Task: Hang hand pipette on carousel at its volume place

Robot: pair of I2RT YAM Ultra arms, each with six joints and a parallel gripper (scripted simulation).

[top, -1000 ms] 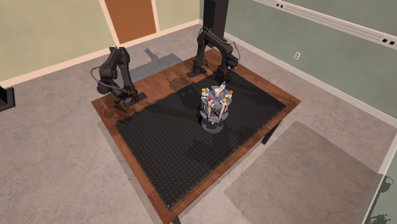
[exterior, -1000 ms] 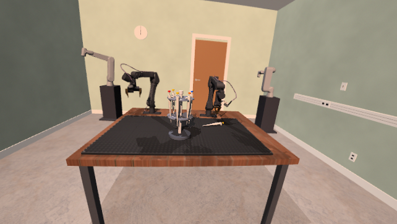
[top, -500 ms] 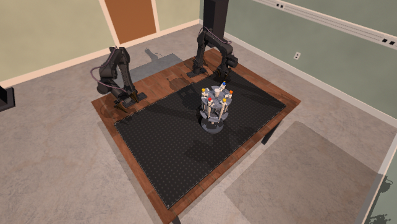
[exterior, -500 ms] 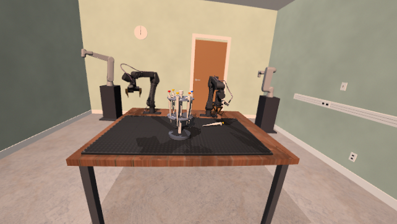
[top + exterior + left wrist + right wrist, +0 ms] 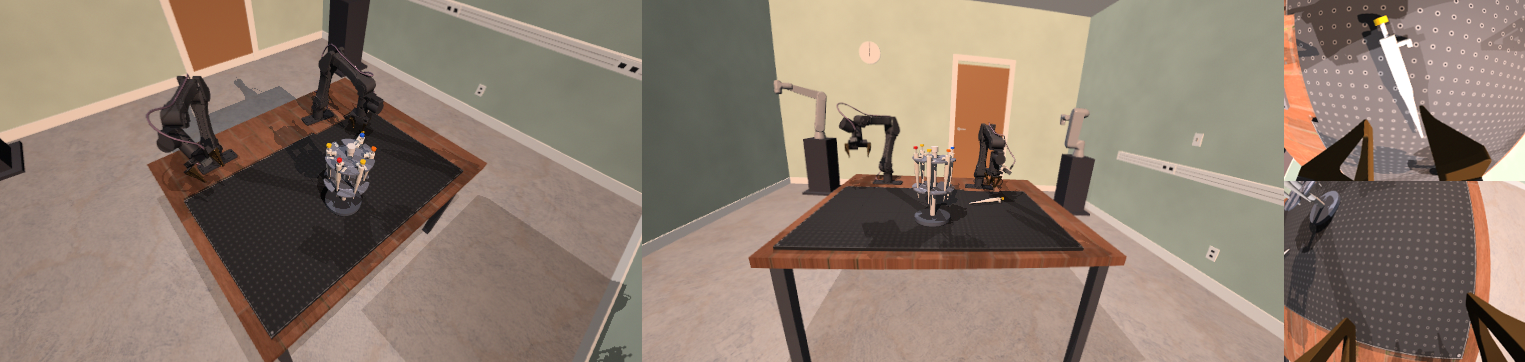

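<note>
My left hand is 100 mm above the pipette, 30 mm short of it and 10 mm to the left of it.
</note>
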